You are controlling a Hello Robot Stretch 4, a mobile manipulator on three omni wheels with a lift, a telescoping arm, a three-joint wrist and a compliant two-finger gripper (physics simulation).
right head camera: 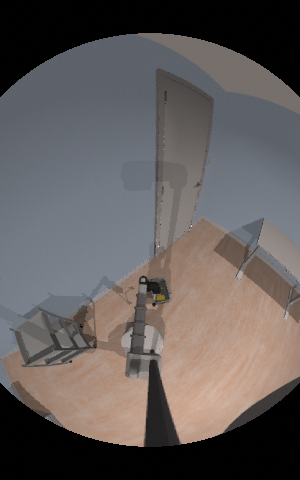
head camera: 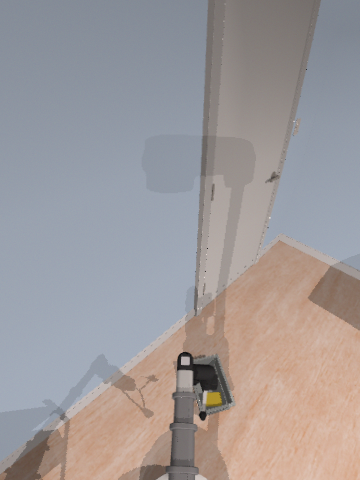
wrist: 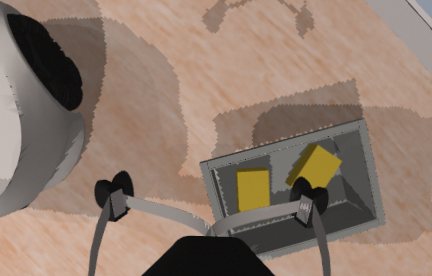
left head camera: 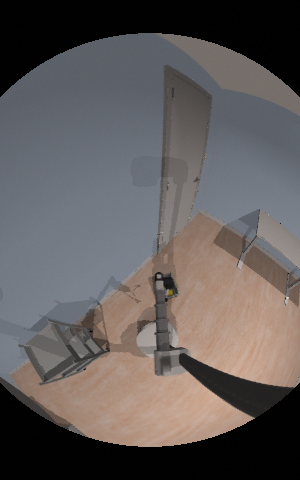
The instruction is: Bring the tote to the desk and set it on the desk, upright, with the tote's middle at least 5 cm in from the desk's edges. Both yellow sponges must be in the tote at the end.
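Frame: origin at the robot's base, x left, y back, z up, level; metres.
Seen in the pictures: gripper, fingertip midpoint: [head camera: 202,397] [wrist: 211,190].
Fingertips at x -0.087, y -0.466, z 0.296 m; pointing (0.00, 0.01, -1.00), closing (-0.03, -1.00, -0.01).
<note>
Pixels of each thing's top centre, then the offset from my fingertips to it. "*": a spot on its surface instead. Level surfaces: height alone.
- open grey tote, middle of its top: [wrist: 298,196] [head camera: 210,381] [right head camera: 159,289] [left head camera: 167,285] dx -0.059, dy -0.147, dz -0.204 m
- desk, its level: dz +0.396 m
- grey shelved cart, surface spot: [left head camera: 42,352] * dx +0.968, dy +0.698, dz +0.339 m
The open grey tote [head camera: 226,380] [wrist: 375,172] stands upright on the wood floor. One yellow sponge [wrist: 253,190] [head camera: 213,398] [right head camera: 160,298] lies inside near the tote's end by the robot base. The other yellow sponge [wrist: 317,166] lies turned at an angle farther in, partly behind a fingertip. My gripper [wrist: 211,190] is open wide and empty. In the wrist view, its left fingertip shows over the floor outside the tote and its right one over the inside, with the short wall between them. Their height above the rim is unclear. The desk [left head camera: 280,237] [right head camera: 280,247] stands at the right, partly cut off.
A grey shelved cart [left head camera: 42,352] [right head camera: 32,340] stands at the left by the wall. A door [head camera: 250,125] [left head camera: 187,140] [right head camera: 182,145] is in the wall beyond the tote. My round base [right head camera: 150,342] [wrist: 45,165] is close to the tote.
</note>
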